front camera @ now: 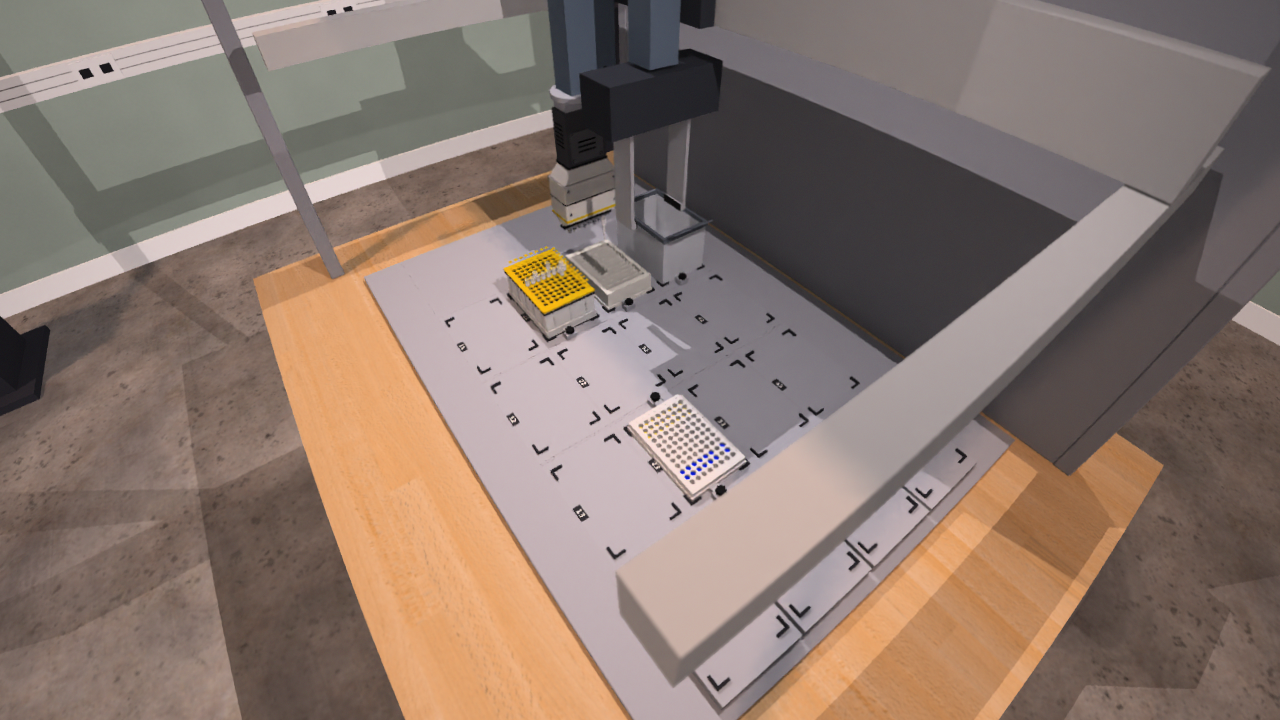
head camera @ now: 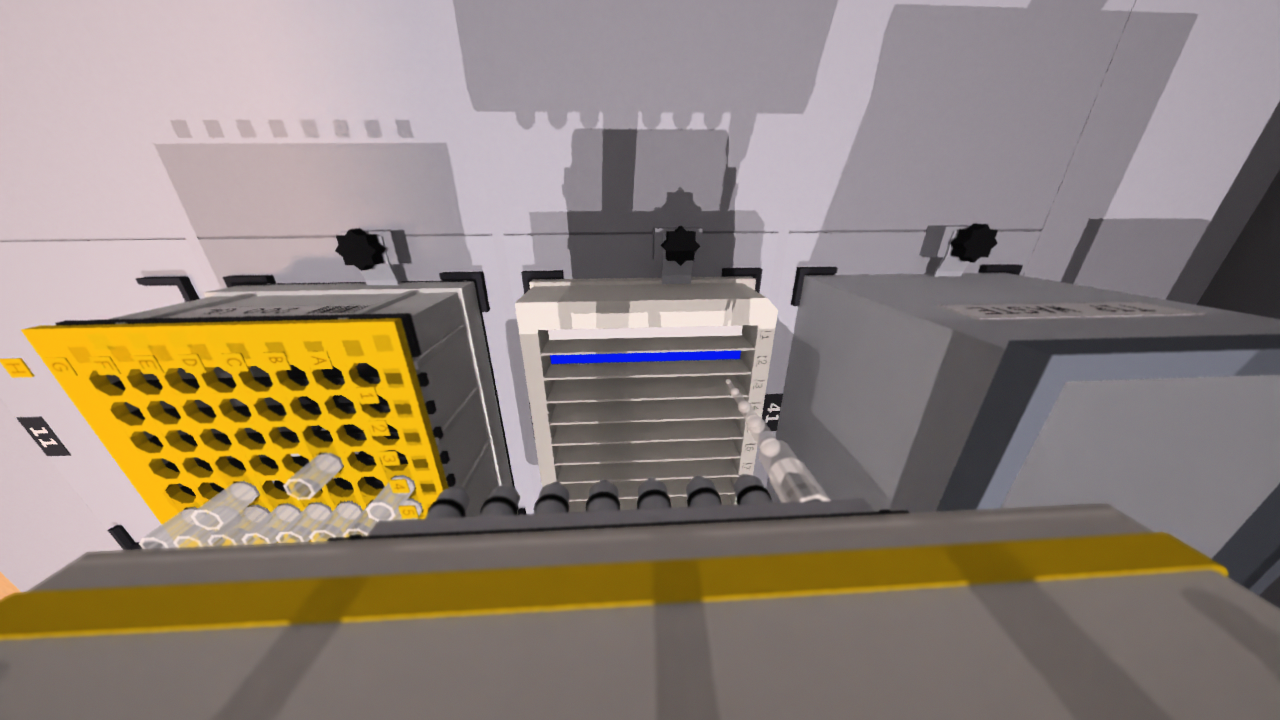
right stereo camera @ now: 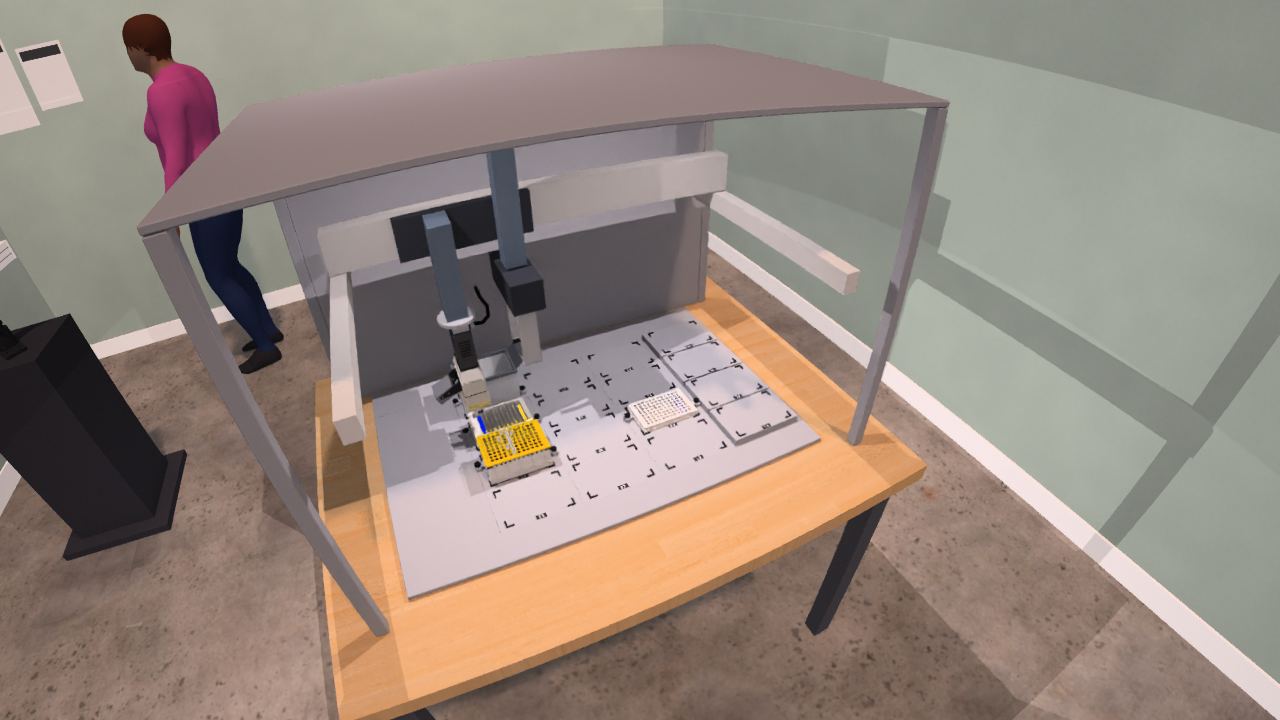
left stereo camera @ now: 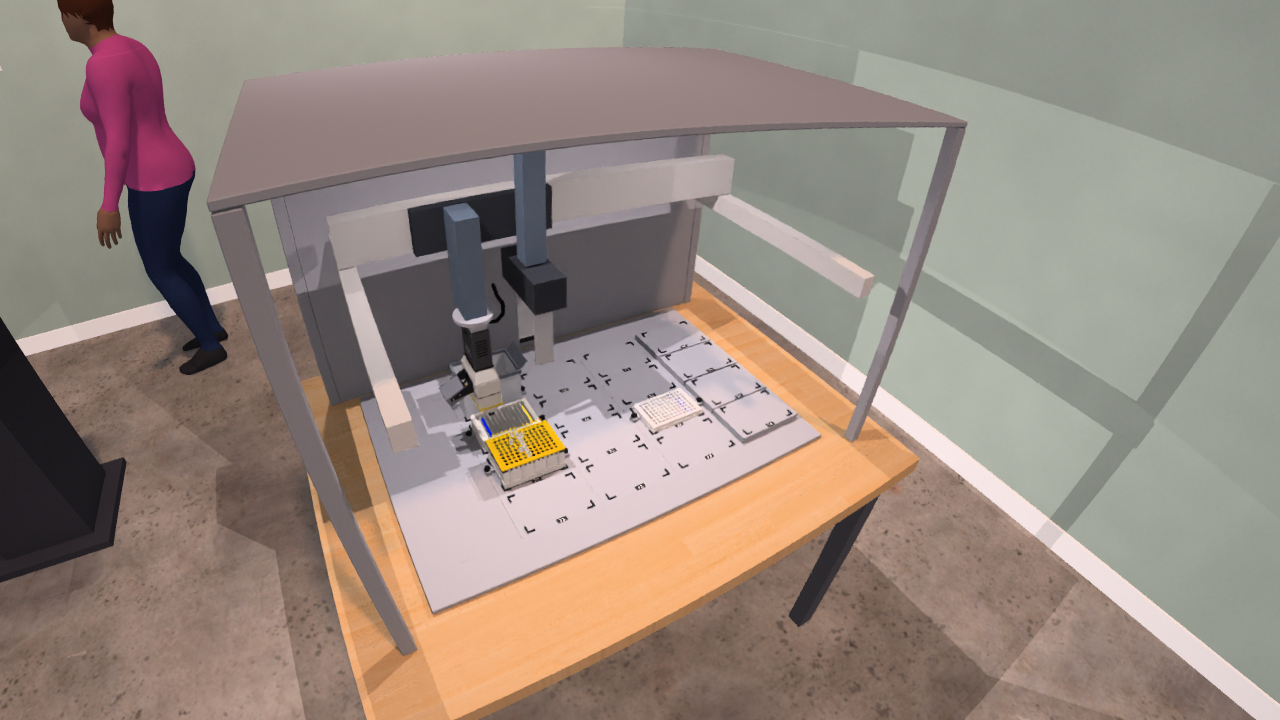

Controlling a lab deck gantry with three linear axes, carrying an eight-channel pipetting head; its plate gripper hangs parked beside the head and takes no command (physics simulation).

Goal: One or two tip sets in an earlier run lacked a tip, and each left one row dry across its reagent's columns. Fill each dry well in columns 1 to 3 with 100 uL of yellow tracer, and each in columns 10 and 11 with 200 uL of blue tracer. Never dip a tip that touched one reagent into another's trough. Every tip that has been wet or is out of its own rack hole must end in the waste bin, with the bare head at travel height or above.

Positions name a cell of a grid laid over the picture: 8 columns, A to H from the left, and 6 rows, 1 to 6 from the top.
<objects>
A clear tip (head camera: E5) is 0.07 m from the lens. A clear tip (head camera: B4) is 0.13 m from the lens.
</objects>
